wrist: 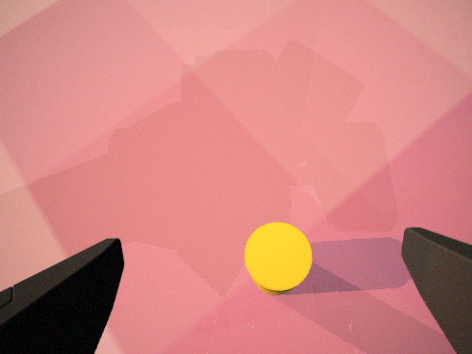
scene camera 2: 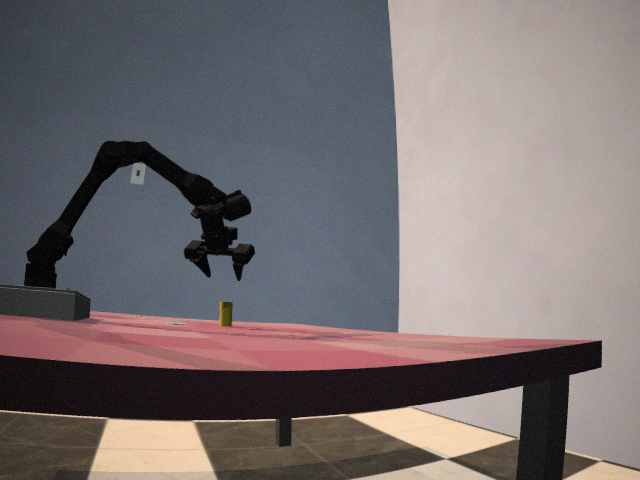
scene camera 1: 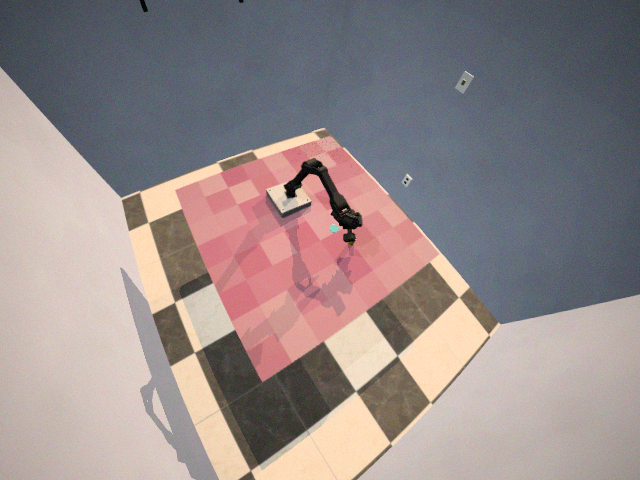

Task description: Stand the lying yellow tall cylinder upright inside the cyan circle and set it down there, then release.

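Seen in the pictures: gripper, fingertip midpoint: [wrist: 262, 246] [scene camera 2: 224, 278] [scene camera 1: 355, 231]; arm's base, origin of the base link: [scene camera 2: 38, 291] [scene camera 1: 290, 194].
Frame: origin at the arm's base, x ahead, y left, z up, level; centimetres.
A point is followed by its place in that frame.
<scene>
The yellow tall cylinder [scene camera 1: 352, 241] @[x 45.5, y 21.7, z -0.7 cm] [scene camera 2: 225, 314] @[x 44.3, y 20.7, z -1.8 cm] [wrist: 278, 257] @[x 44.5, y 22.2, z 1.6 cm] stands upright on the pink table top, apart from the cyan circle. In the wrist view its round top faces the camera, between and beyond the fingertips. The cyan circle [scene camera 1: 334, 228] @[x 31.4, y 17.4, z -4.9 cm] [scene camera 2: 175, 323] @[x 31.2, y 16.9, z -4.9 cm] lies flat on the table, bare, on the robot base's side of the cylinder; it does not show in the wrist view. My gripper [scene camera 2: 223, 279] @[x 43.7, y 22.1, z 7.9 cm] [wrist: 262, 246] @[x 43.7, y 22.1, z 7.9 cm] is open and empty, pointing down above the cylinder, with its fingertips higher than the cylinder's top. In scene camera 1 the gripper partly hides the cylinder.
The robot's base block [scene camera 1: 288, 200] @[x 4.6, y -3.4, z 0.3 cm] [scene camera 2: 46, 303] @[x 7.1, y -11.7, z -2.1 cm] stands on the pink table [scene camera 1: 279, 330] @[x 74.7, y -35.9, z -5.0 cm] [scene camera 2: 310, 351] @[x 52.3, y -42.4, z -5.0 cm], beyond the cyan circle from the cylinder. The table's dark edge [scene camera 2: 258, 395] @[x 44.1, y -59.2, z -7.0 cm] shows in scene camera 2. The arm arches from the base over the table.
</scene>
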